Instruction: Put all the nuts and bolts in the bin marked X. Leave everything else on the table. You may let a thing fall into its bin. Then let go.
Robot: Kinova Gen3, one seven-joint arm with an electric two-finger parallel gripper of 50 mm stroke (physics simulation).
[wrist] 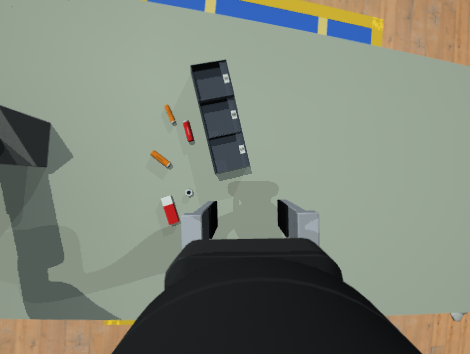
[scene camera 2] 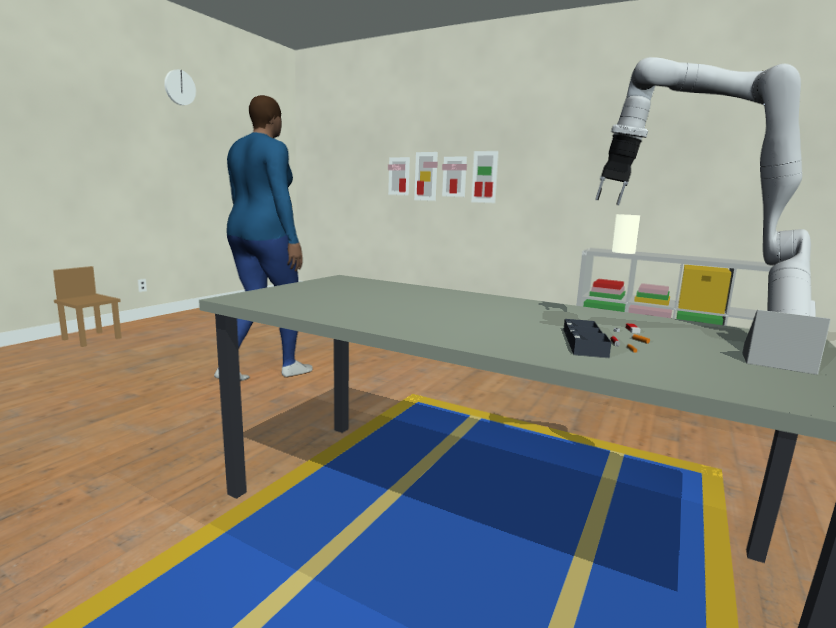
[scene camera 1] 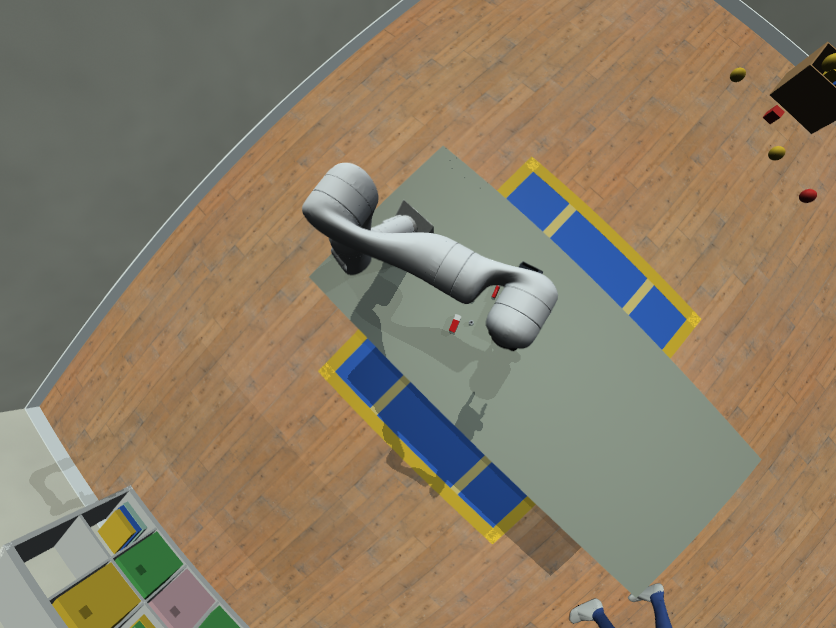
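Seen in the pictures: gripper, between the fingertips: (wrist: 247, 213) (scene camera 2: 607, 202); arm's base, origin of its link: (scene camera 2: 788, 333) (scene camera 1: 406, 227).
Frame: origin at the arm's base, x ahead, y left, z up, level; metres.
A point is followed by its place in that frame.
A small silver nut (scene camera 1: 471, 323) @(x 0.390, y -0.136, z -0.067 m) (scene camera 2: 616, 329) @(x 0.388, y -0.125, z -0.068 m) (wrist: 189, 192) @(x 0.389, y -0.133, z -0.067 m) lies on the table near a red and white block (scene camera 1: 454, 324) @(x 0.342, y -0.176, z -0.063 m) (scene camera 2: 632, 327) @(x 0.344, y -0.148, z -0.062 m) (wrist: 170, 210) @(x 0.343, y -0.171, z -0.063 m). Two orange cylinders with silvery ends, one (scene camera 2: 631, 348) @(x 0.355, y 0.064, z -0.070 m) (wrist: 170, 114) @(x 0.355, y 0.054, z -0.066 m) and another (scene camera 2: 640, 338) @(x 0.328, y -0.042, z -0.067 m) (wrist: 160, 159) @(x 0.327, y -0.051, z -0.061 m), and a red cylinder (scene camera 1: 496, 292) @(x 0.397, y 0.011, z -0.062 m) (scene camera 2: 614, 341) @(x 0.396, y 0.032, z -0.065 m) (wrist: 188, 131) @(x 0.395, y 0.012, z -0.062 m) lie beside the dark three-bin tray (scene camera 2: 591, 348) @(x 0.451, y 0.165, z -0.056 m) (wrist: 216, 101) @(x 0.464, y 0.080, z -0.056 m). The bins look empty; their label marks are too small to read. My gripper (scene camera 2: 608, 201) @(x 0.455, y -0.128, z 0.290 m) (wrist: 247, 213) @(x 0.455, y -0.128, z 0.290 m) is open and empty, high above the table; the arm hides it in scene camera 1.
The grey table (scene camera 1: 608, 439) @(x 1.073, y -0.177, z -0.076 m) (scene camera 2: 405, 310) @(x 1.032, y -0.073, z -0.076 m) (wrist: 350, 150) @(x 0.824, y -0.048, z -0.076 m) bears the tray and the arm's base. A grey box-like block (scene camera 2: 787, 341) @(x 0.017, y 0.054, z -0.008 m) stands near the base. A person (scene camera 2: 260, 189) stands beyond the table's far end. Shelves (scene camera 2: 586, 277) stand behind it.
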